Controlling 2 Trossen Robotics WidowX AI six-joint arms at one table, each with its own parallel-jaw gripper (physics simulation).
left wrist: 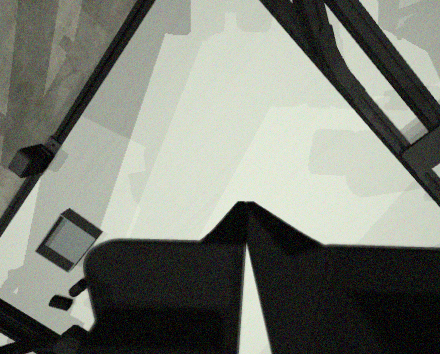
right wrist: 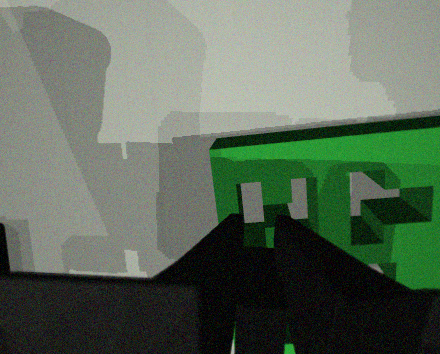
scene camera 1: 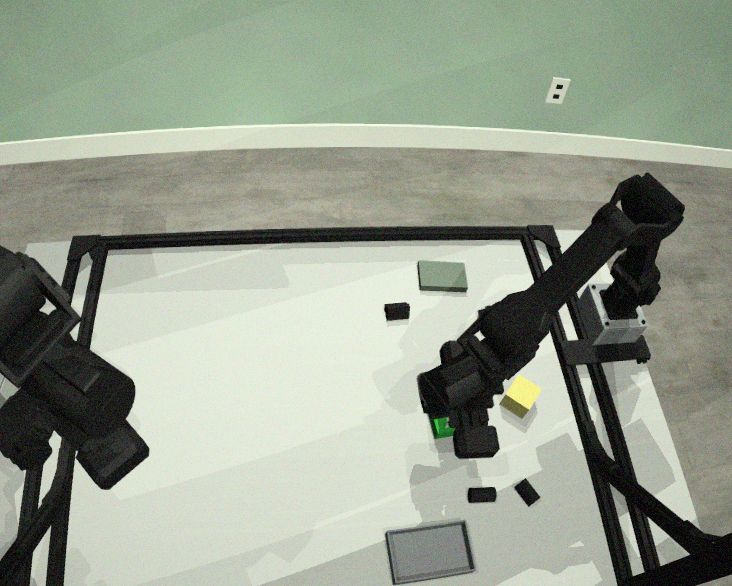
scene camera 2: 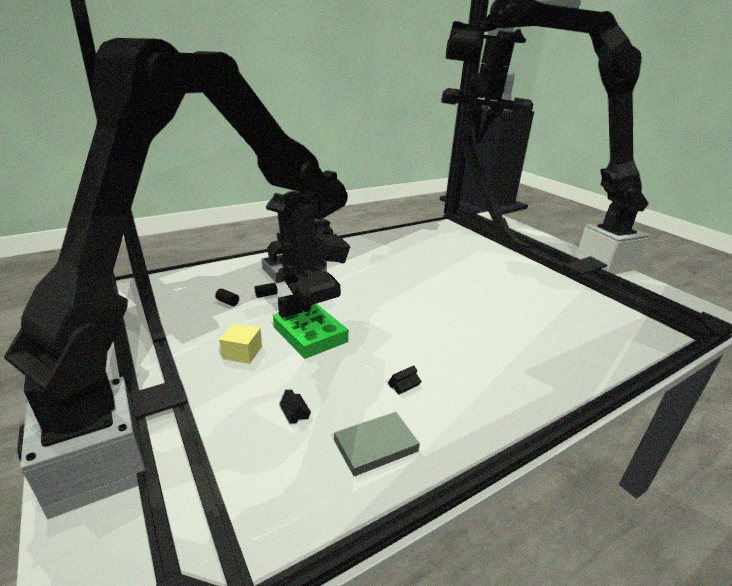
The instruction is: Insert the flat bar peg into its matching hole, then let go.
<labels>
my left gripper: left wrist; scene camera 1; scene camera 2 477, 143; not seen in the right wrist view (out of frame)
yellow cube: scene camera 1; scene camera 2; not seen in the left wrist view (hidden by my left gripper); not seen in the right wrist view (out of frame)
grey plate: scene camera 1 433, 275; scene camera 2 371, 444; not seen in the left wrist view (out of frame); not seen in the right wrist view (out of frame)
same spot on yellow cube: (scene camera 1: 521, 395) = (scene camera 2: 242, 330)
same spot on my left gripper: (scene camera 1: 75, 437) = (left wrist: 163, 288)
</labels>
